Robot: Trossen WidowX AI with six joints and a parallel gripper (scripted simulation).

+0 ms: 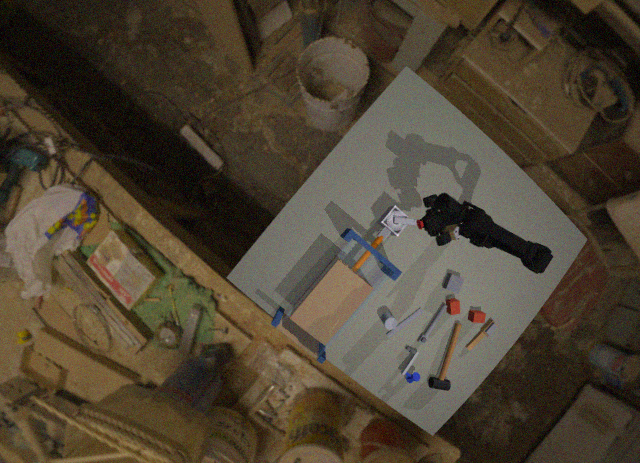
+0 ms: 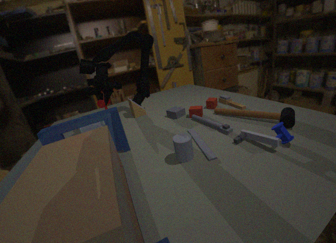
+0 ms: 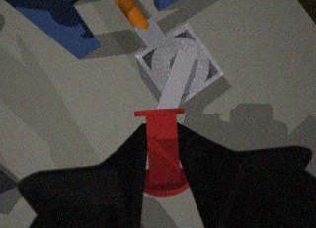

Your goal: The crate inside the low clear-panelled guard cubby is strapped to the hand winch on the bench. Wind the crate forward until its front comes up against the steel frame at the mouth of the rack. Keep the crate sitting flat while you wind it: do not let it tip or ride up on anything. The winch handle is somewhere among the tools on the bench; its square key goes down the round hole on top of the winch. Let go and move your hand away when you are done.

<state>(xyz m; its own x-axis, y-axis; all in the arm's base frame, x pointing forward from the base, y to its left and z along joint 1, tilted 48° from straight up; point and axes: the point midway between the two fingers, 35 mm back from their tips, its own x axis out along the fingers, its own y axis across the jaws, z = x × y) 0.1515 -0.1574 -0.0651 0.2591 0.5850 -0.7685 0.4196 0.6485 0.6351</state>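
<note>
Now: the red-knobbed handle 10 mm ahead of my gripper tip, 20 mm to the right of it and 30 mm below it. Also, from my gripper tip: grey winch: 40 mm ahead, 80 mm to the right, 100 mm below; blue steel frame: 210 mm ahead, 50 mm to the right, 30 mm below; red knob: 10 mm behind, 10 mm to the left.
</note>
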